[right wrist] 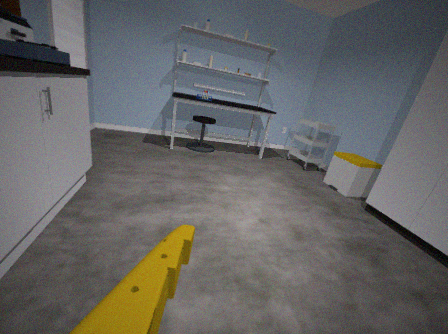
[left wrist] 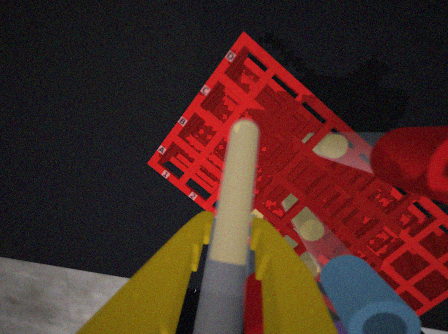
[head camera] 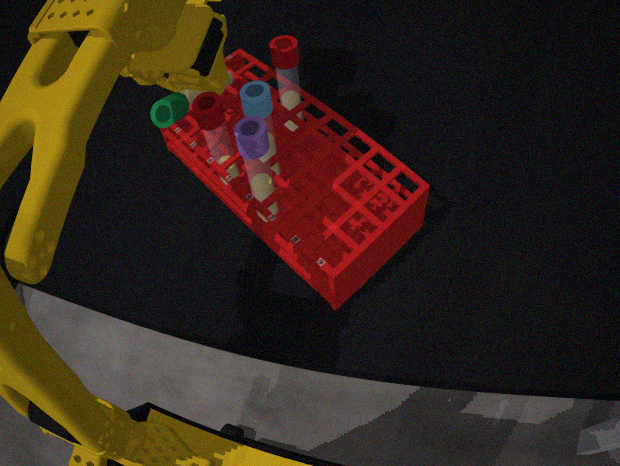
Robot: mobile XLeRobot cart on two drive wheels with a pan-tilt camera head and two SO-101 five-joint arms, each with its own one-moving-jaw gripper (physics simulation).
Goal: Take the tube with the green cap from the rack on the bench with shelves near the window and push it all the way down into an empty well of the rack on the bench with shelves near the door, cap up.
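Frame: origin at the left arm's base, x back, y left, z down, level; centimetres.
Seen in the pictures: left end effector, tool point: (left wrist: 212, 223) (head camera: 191, 89); right end effector, tool point: (right wrist: 192, 240).
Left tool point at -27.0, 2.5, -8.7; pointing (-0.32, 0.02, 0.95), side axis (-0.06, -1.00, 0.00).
Note:
Offsets run from my left tool point to a thing's top centre, as dx, dy, dz. Level surfaces: height alone.
The green-capped tube (head camera: 169, 110) (left wrist: 235, 200) is held by my left gripper (head camera: 220, 89) (left wrist: 233, 218), whose jaws press on its two sides. The tube is tilted, its cap toward the picture's left in the head view and its rounded pale end pointing out past the jaws in the left wrist view. It is over the numbered end of a red rack (head camera: 380, 258) (left wrist: 217, 75); whether its end touches the rack cannot be told. My right gripper (right wrist: 187, 232) is fully open, one notched jaw showing, over the floor. Far off, a small blue rack (right wrist: 204, 96) stands on a bench with shelves @(dz +10.0) (right wrist: 225, 103).
Blue-capped @(+1.0, -5.5, -2.0) (head camera: 256, 99) (left wrist: 350, 285), purple-capped @(+3.9, -6.4, -2.0) (head camera: 252, 137), dark red-capped @(+2.1, -2.6, -2.0) (head camera: 208, 110) and bright red-capped @(-3.8, -5.6, -2.0) (head camera: 284, 52) (left wrist: 410, 160) tubes stand in the red rack near the left gripper. A stool (right wrist: 204, 120), white cart (right wrist: 304, 137), yellow-lidded box (right wrist: 345, 175) and cabinets (right wrist: 45, 130) stand around the floor.

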